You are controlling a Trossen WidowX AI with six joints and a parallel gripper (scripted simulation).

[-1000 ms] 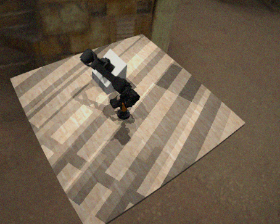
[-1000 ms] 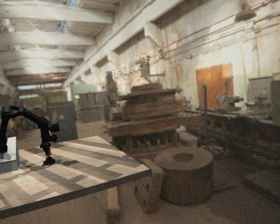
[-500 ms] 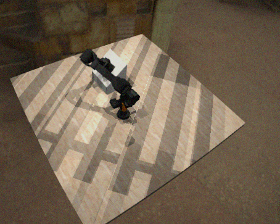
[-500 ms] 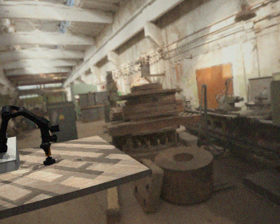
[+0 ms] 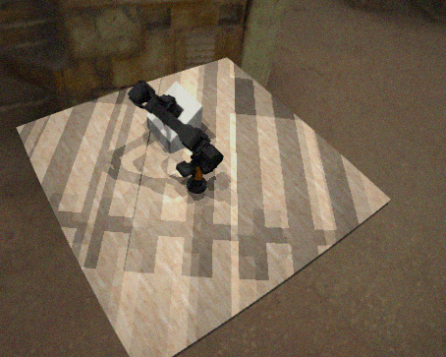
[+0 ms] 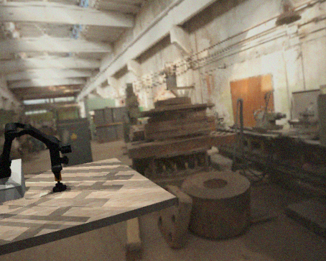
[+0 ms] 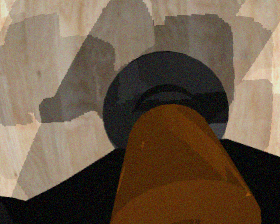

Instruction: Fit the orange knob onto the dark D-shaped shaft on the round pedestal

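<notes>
My gripper tip is now 20 mm below the orange knob. The rest, counted from my gripper tip: round pedestal 40 mm below.
</notes>
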